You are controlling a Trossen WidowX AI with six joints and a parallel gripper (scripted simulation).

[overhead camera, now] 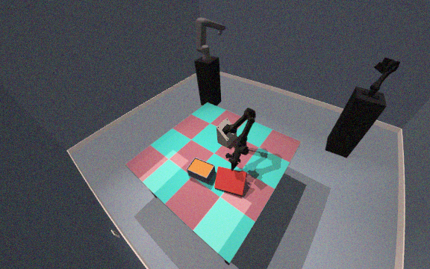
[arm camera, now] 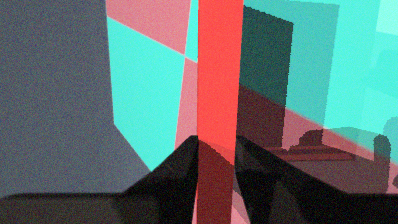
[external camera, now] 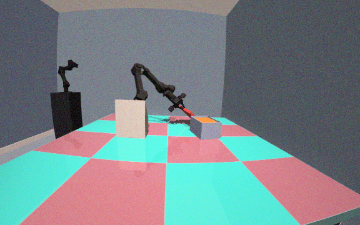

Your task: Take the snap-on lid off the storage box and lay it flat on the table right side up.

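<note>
My gripper tip is 60 mm short of the red lid, 50 mm above it and 20 mm to the right of it. Round my gripper tip: grey storage box (260 mm to the right, 90 mm ahead, 80 mm below).
</note>
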